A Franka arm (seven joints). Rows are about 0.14 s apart.
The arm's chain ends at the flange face. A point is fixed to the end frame.
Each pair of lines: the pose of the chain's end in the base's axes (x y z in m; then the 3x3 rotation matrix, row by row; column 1 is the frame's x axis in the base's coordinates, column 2 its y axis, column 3 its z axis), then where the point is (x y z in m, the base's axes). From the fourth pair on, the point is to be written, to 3 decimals.
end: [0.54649 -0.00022 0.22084], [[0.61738 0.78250 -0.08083], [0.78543 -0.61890 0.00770], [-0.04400 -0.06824 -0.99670]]
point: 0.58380 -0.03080 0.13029
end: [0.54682 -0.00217 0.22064], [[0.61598 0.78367 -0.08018], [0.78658 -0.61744 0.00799], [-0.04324 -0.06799 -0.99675]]
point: 0.58425 -0.03264 0.13010
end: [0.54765 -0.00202 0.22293], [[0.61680 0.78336 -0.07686], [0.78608 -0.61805 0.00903], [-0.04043 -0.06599 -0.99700]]
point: 0.58535 -0.03244 0.13249
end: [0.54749 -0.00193 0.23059], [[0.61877 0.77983 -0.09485], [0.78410 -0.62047 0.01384], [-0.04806 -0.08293 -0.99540]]
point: 0.583 -0.032 0.139
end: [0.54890 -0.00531 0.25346], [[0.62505 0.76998 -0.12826], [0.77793 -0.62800 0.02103], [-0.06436 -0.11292 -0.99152]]
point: 0.581 -0.035 0.161
